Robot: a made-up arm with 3 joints.
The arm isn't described. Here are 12 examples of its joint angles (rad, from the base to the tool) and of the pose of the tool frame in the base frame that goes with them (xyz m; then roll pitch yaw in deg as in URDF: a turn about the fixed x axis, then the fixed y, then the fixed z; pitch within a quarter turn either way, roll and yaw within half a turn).
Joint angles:
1: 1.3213 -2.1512 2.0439
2: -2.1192 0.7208 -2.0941
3: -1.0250 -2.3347 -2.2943
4: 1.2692 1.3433 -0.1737
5: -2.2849 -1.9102 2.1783
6: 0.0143 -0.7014 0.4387
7: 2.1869 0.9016 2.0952
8: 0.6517 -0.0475 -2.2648
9: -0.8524 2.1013 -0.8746
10: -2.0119 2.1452 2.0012
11: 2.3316 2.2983 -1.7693
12: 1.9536 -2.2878 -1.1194
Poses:
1: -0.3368 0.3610 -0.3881 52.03 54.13 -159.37
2: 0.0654 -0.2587 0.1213 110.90 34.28 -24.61
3: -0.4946 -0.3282 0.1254 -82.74 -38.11 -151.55
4: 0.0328 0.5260 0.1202 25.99 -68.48 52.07
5: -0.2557 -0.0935 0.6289 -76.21 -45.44 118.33
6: -0.0785 -0.3369 -0.4888 25.76 0.53 -40.18
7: -0.1030 0.2274 0.5269 -101.18 -39.80 -36.15
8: 0.0743 0.0456 -0.2144 -92.45 1.65 -2.16
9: -0.1982 -0.0670 -0.4382 -20.05 40.50 131.71
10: -0.4638 -0.4966 0.1058 -114.35 49.39 -146.59
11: -0.3299 0.0005 0.4526 113.56 -32.75 -142.25
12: -0.5945 0.3715 0.0604 174.36 44.36 156.81
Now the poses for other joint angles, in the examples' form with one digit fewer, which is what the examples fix.
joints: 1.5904 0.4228 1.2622
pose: 0.053 0.545 0.151 163.6 -24.2 -0.5
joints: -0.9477 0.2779 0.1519
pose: 0.112 -0.496 -0.144 -44.5 12.9 9.5
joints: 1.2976 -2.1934 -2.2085
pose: -0.478 0.172 -0.246 169.1 51.5 -159.4
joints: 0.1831 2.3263 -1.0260
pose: -0.288 0.387 -0.229 -66.0 -7.6 133.8
